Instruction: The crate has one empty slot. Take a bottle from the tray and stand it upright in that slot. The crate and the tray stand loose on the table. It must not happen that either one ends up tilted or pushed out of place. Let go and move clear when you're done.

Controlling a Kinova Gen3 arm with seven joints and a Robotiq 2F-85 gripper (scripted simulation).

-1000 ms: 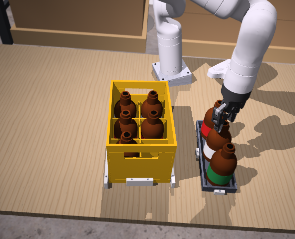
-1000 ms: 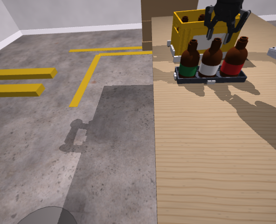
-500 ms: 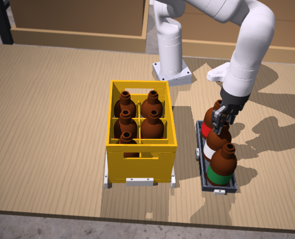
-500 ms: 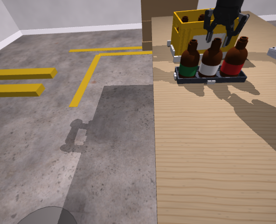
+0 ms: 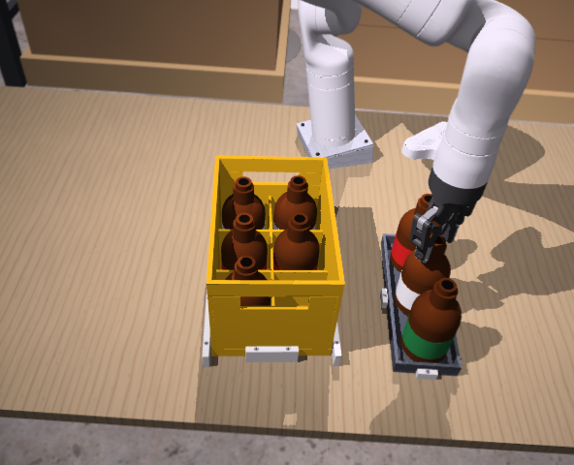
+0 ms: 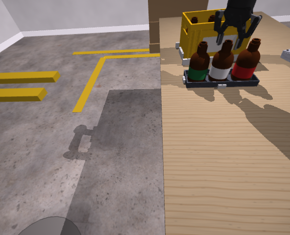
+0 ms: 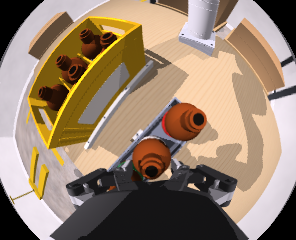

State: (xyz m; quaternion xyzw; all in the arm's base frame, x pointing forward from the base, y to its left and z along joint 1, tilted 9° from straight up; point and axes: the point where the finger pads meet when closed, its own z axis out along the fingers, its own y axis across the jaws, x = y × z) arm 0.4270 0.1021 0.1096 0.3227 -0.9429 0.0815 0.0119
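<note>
Now: hand 9 cm short of the green-banded bottle, 1 cm to the left of it and 7 cm above it. Also, from my hand: red-labelled bottle: 9 cm behind, 1 cm to the left, 7 cm below; tray: 14 cm below; yellow crate: 5 cm behind, 24 cm to the right, 7 cm below.
</note>
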